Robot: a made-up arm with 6 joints. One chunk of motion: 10 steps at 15 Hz.
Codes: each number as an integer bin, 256 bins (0 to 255) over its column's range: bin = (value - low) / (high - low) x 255, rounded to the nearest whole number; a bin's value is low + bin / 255 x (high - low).
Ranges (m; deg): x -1.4..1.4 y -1.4..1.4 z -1.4..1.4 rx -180..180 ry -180..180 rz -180..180
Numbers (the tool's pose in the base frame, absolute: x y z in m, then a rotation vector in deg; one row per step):
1: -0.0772 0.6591 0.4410 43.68 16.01 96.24
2: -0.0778 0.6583 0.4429 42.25 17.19 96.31
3: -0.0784 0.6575 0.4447 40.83 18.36 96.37
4: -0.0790 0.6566 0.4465 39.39 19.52 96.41
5: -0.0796 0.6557 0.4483 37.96 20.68 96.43
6: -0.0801 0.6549 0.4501 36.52 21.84 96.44
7: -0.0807 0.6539 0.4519 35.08 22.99 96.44
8: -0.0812 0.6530 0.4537 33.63 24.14 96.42
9: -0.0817 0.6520 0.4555 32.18 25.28 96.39
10: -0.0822 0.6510 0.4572 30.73 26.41 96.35
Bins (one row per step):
1: 120 188 168 158 139 196
2: 120 187 168 157 140 196
3: 120 187 168 156 141 196
4: 120 187 168 155 141 196
5: 120 187 168 154 142 196
6: 120 187 168 153 143 196
7: 120 187 169 152 144 196
8: 120 187 169 151 145 196
9: 120 187 169 150 145 196
10: 120 187 169 149 146 196

